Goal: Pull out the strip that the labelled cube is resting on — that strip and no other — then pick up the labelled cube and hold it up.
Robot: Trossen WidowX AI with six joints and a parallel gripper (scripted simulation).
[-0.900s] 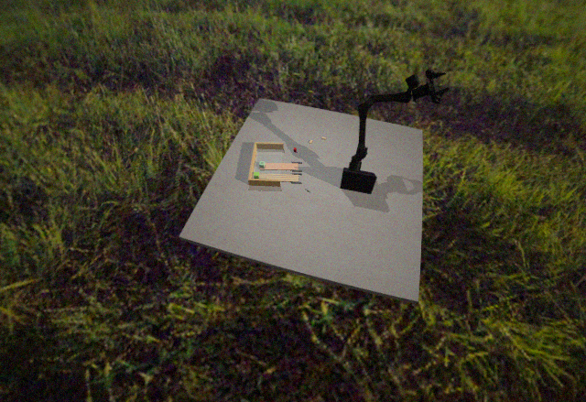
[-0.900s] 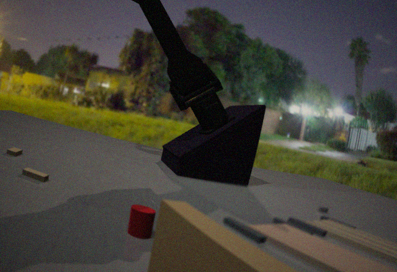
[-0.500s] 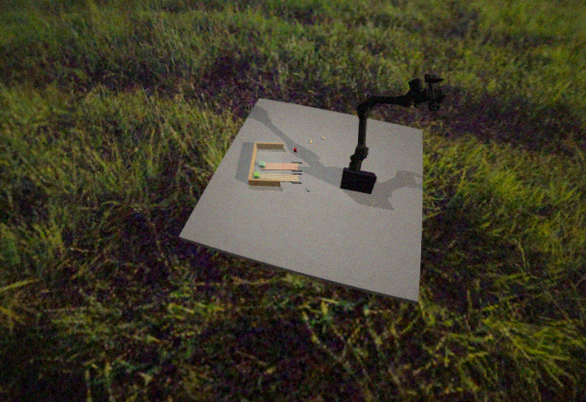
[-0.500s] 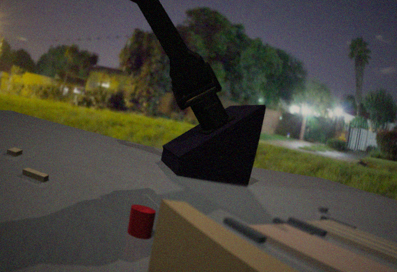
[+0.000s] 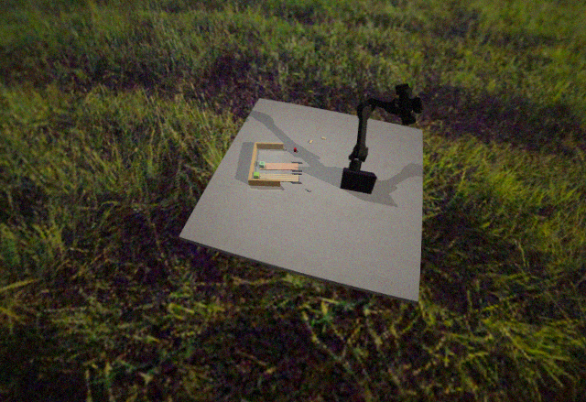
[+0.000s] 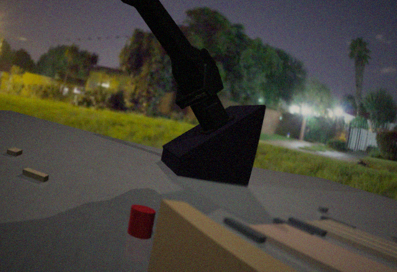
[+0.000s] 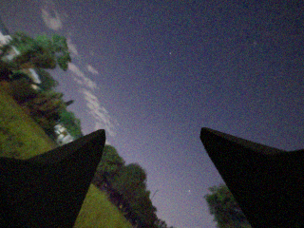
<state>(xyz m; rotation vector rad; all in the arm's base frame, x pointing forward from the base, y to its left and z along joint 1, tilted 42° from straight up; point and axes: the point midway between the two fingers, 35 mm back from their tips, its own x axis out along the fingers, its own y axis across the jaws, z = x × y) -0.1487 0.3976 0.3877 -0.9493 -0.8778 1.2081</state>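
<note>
Right now my gripper tip is 540 mm short of the red cylinder, 230 mm to the left of it and 670 mm above it.
</note>
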